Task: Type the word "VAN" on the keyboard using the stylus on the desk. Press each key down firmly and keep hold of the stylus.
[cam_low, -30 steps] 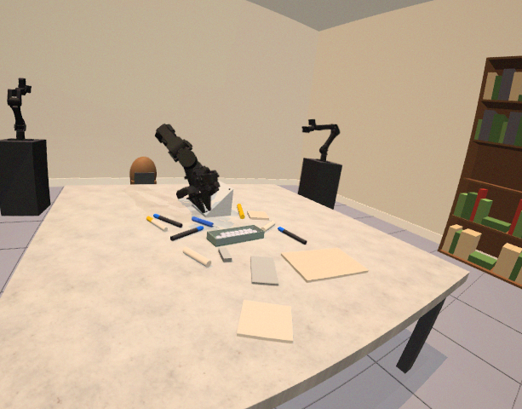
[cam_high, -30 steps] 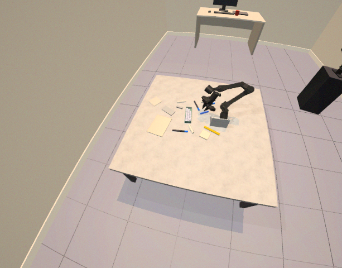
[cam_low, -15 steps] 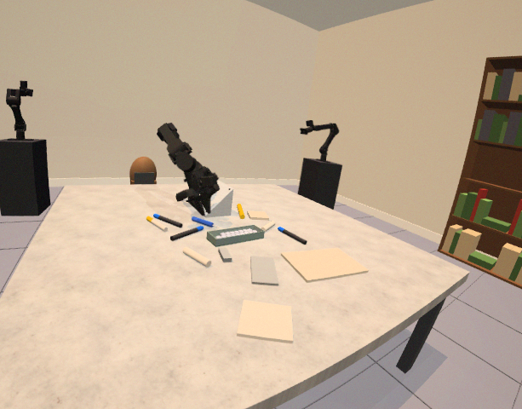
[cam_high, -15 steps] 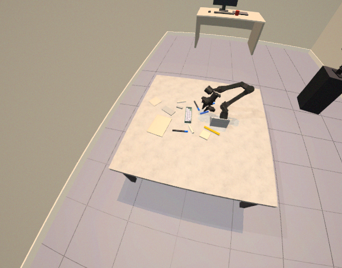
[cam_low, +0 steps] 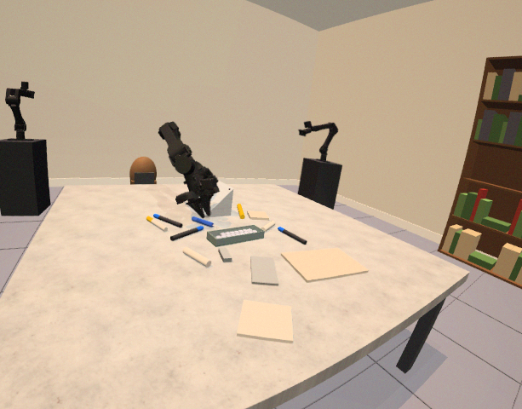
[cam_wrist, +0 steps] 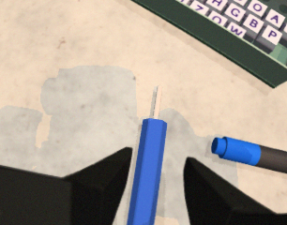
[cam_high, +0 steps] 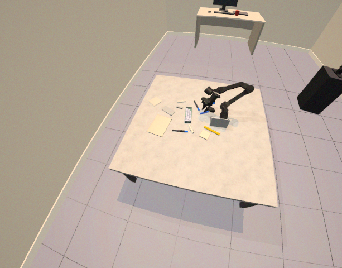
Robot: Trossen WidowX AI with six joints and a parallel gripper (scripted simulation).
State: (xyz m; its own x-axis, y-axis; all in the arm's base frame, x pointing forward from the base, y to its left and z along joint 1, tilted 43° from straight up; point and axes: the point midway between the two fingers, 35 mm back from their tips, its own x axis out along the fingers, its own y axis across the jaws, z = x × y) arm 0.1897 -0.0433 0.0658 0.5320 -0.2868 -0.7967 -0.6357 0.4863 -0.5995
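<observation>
Now: the blue stylus 3 cm below my gripper tip, 1 cm to the left of it and 1 cm ahead of it. Round my gripper tip: yellow pen 18 cm to the left, 13 cm behind, 2 cm below; then sticky note 24 cm to the left, 9 cm behind, 3 cm below; then grey pad 33 cm ahead, 8 cm to the left, 3 cm below.
</observation>
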